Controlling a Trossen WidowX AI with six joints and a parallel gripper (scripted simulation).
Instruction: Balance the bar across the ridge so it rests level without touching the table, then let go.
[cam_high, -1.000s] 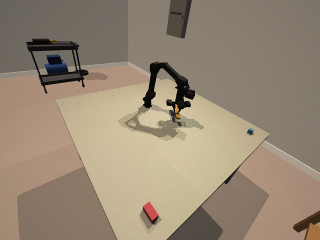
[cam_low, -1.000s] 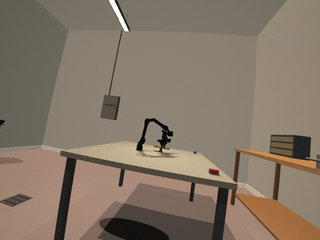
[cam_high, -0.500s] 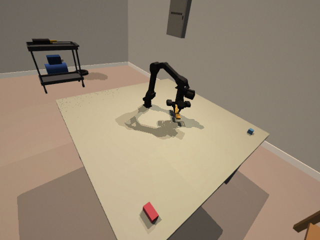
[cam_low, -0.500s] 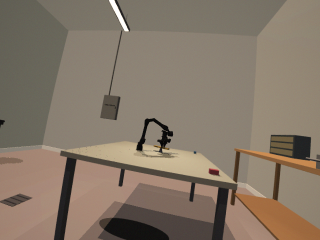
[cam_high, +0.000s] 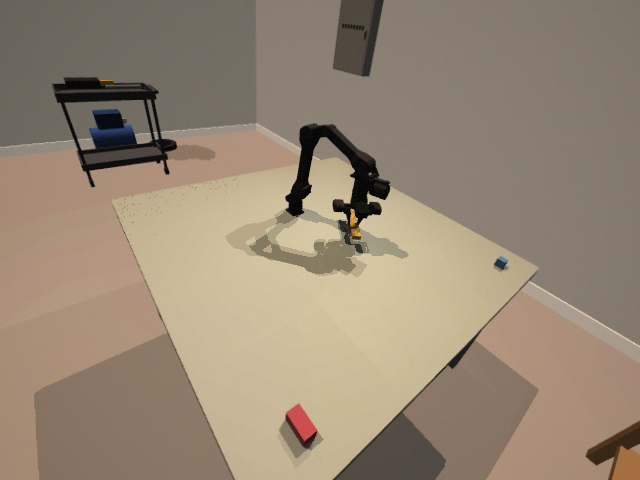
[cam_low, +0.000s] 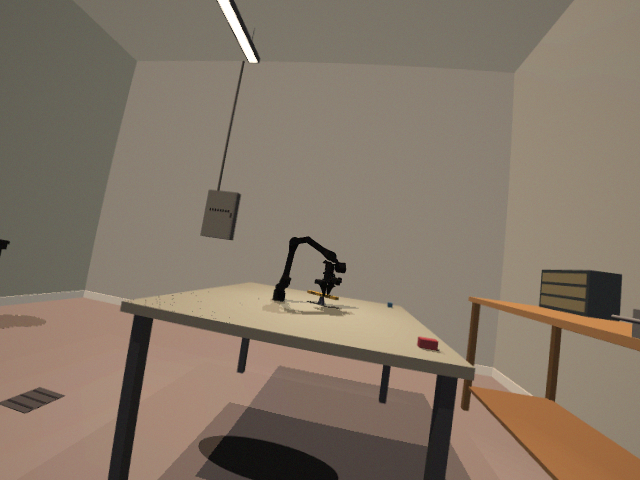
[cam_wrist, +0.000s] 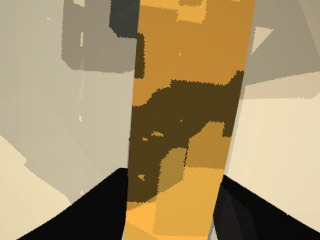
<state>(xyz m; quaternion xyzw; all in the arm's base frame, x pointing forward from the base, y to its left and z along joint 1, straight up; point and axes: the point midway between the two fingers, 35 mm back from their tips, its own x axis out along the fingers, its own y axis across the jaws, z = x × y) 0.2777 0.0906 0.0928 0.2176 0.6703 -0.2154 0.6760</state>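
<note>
Now: gripper tip 2 cm past the bar and 2 cm to the right of it. From my gripper tip the other things lie so: red block: 46 cm ahead, 59 cm to the right, 4 cm below; then blue cube: 46 cm ahead, 41 cm to the left, 4 cm below.
</note>
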